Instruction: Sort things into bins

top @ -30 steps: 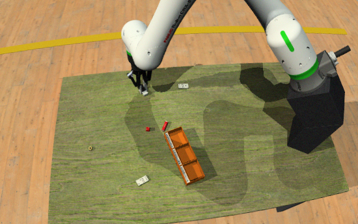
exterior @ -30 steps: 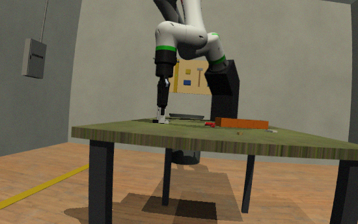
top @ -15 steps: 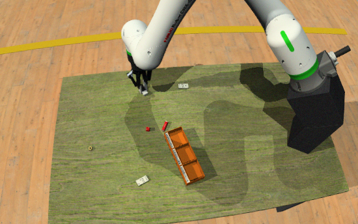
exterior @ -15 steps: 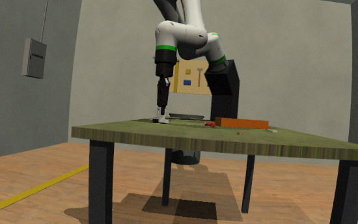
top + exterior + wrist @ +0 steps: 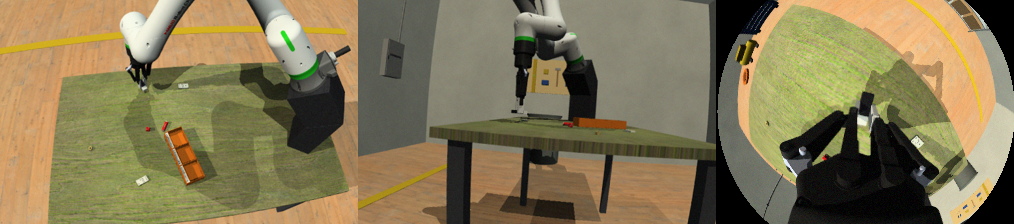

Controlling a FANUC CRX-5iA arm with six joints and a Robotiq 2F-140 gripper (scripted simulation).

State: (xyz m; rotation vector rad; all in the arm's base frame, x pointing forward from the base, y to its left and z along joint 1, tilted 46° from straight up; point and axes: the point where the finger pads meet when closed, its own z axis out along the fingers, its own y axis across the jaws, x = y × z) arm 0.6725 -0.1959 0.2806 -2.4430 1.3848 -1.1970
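My hand is 8 cm past the red cylinder, 22 cm to the right of it and 7 cm above it. Round my hand: black-and-white block 1 cm to the left, 3 cm below; small red cube 22 cm to the left, 7 cm below; small brass ring 27 cm ahead, 29 cm to the left, 7 cm below.
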